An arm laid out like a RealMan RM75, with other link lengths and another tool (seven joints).
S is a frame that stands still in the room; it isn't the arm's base.
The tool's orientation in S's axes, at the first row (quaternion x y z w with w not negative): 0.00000 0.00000 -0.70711 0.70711
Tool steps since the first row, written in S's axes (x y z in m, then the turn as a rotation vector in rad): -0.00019 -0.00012 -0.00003 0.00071 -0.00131 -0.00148; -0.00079 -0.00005 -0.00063 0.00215 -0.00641 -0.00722; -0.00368 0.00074 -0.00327 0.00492 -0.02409 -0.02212; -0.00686 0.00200 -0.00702 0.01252 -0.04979 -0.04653; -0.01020 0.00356 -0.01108 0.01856 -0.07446 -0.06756; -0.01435 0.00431 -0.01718 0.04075 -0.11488 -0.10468; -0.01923 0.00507 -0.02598 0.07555 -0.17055 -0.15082; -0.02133 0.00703 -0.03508 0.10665 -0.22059 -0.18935
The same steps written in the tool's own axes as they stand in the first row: 0.00012 -0.00019 -0.00003 0.00131 0.00071 -0.00148; 0.00005 -0.00079 -0.00063 0.00641 0.00215 -0.00722; -0.00074 -0.00368 -0.00327 0.02409 0.00492 -0.02212; -0.00200 -0.00686 -0.00702 0.04979 0.01252 -0.04653; -0.00356 -0.01020 -0.01108 0.07446 0.01856 -0.06756; -0.00431 -0.01435 -0.01718 0.11488 0.04075 -0.10468; -0.00507 -0.01923 -0.02598 0.17055 0.07555 -0.15082; -0.00703 -0.02133 -0.03508 0.22059 0.10665 -0.18935
